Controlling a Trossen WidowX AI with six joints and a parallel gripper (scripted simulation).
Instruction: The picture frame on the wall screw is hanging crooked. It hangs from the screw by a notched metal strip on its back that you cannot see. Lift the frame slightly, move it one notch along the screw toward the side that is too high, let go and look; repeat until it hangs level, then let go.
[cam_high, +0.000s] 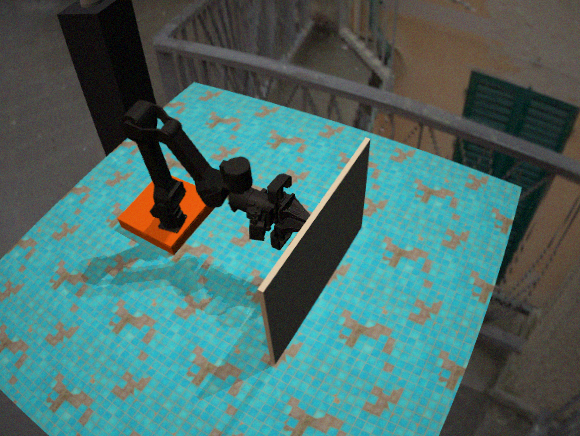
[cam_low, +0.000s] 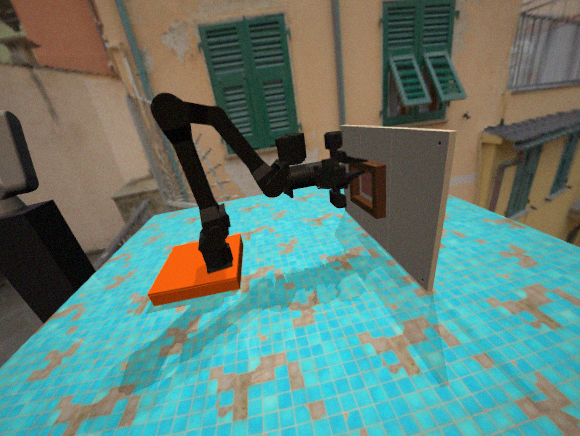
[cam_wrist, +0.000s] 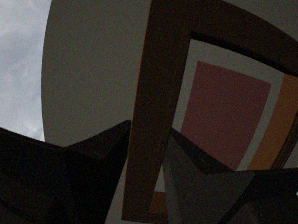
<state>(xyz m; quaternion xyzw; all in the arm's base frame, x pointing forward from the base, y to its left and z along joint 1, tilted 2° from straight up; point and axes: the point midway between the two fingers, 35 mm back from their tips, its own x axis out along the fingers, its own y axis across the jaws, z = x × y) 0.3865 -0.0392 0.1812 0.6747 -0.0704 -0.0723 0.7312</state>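
The brown picture frame lies 5 cm below my gripper tip. The rest, counted from my gripper tip: wall panel: 6 cm below, 1 cm to the right, 1 cm ahead.
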